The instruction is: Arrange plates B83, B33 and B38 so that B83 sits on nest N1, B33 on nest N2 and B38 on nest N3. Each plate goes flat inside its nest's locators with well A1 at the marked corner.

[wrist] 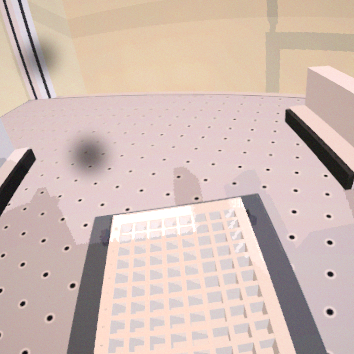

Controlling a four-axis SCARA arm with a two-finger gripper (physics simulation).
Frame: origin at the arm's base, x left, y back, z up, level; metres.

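Seen in the pictures: gripper, between the fingertips: [151, 111].
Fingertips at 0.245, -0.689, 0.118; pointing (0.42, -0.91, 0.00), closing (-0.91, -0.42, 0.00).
Observation:
A point is followed by its place in that frame, as x, y, z.
A pale pink well plate [182, 280] @(0.238, -0.673, 0.039) lies at the lower middle of the wrist view, between the dark side rails of a nest [82, 300] @(0.291, -0.652, 0.025). It looks flat in there. Its near part is cut off by the bottom edge, and no plate code, nest label or marked corner can be read. My gripper [151, 111] @(0.246, -0.689, 0.118) is open. Its two fingers, pale with black pads, stand wide apart at the left and right edges, above and clear of the plate, with nothing between them. The other plates and nests do not show in this view.
A pale table top [145, 165] @(0.326, -0.799, 0.013) with a grid of small holes spreads around and beyond the nest. A light post with dark stripes [30, 50] @(0.685, -1.015, 0.114) stands at the upper left. A tan wall [175, 60] is behind the table. Soft shadows fall across the table, and two blurry dark spots show at left.

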